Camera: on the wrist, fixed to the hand. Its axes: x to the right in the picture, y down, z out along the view.
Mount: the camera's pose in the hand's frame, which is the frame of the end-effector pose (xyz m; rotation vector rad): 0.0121 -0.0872 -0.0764 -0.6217 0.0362 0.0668
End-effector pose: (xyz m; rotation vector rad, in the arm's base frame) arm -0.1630 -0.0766 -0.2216 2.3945 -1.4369 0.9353
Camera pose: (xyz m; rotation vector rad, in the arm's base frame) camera -0.1169 -0.0054 -0.1417 1.8702 -1.5192 0.4423
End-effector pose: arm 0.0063 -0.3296 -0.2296 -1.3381 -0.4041 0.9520
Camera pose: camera 0.0998 -0.3639 -0.1691 -1.9368 -0.6650 0.8878
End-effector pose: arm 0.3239 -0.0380 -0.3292 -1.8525 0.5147 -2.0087
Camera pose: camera 0.2454 0.0336 -0.2813 2.0603 -1.2968 1.9554
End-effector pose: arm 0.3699 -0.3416 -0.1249 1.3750 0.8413 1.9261
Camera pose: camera 0.3041 -0.2902 -0.2062 0.9955 0.1712 2.0276
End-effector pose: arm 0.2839 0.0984 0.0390 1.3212 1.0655 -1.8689
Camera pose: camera 0.2428 0.2075 0.0369 1.0038 1.4473 -1.3042
